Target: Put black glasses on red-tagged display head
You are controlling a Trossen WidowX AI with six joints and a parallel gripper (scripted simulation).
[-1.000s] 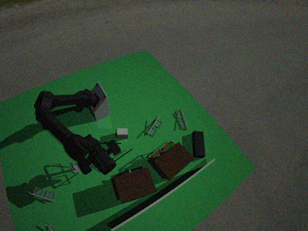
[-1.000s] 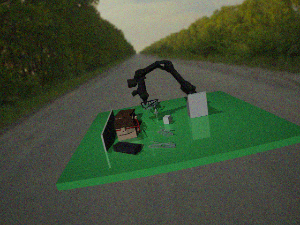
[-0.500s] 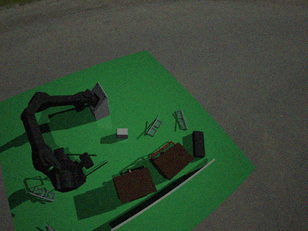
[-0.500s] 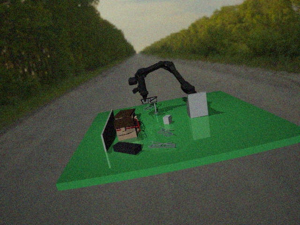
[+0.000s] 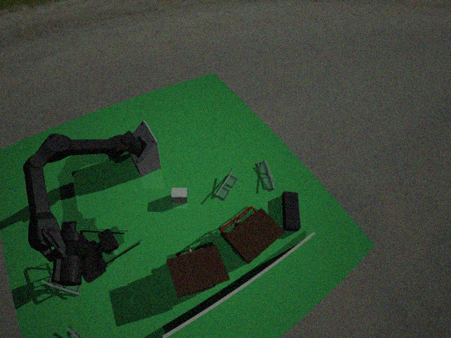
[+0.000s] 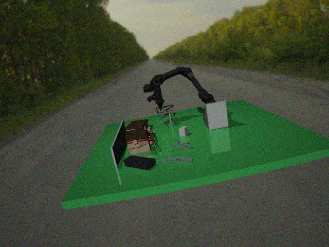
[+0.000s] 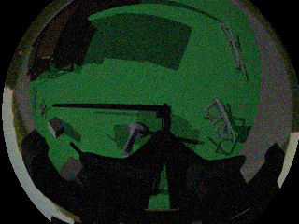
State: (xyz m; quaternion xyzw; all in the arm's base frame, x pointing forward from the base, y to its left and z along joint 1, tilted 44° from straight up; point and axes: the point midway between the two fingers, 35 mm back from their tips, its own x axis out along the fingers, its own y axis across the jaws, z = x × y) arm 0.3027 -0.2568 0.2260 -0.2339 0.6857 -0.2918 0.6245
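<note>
Right now my gripper tip is 6 cm past the small peg, 5 cm to the right of it and 9 cm above it. From my gripper tip the other things lie so: white cube (7 cm behind, 38 cm to the left, 8 cm below); white backboard (34 cm ahead, 34 cm to the left, 6 cm below); display head (18 cm ahead, 25 cm to the left, 5 cm below).
</note>
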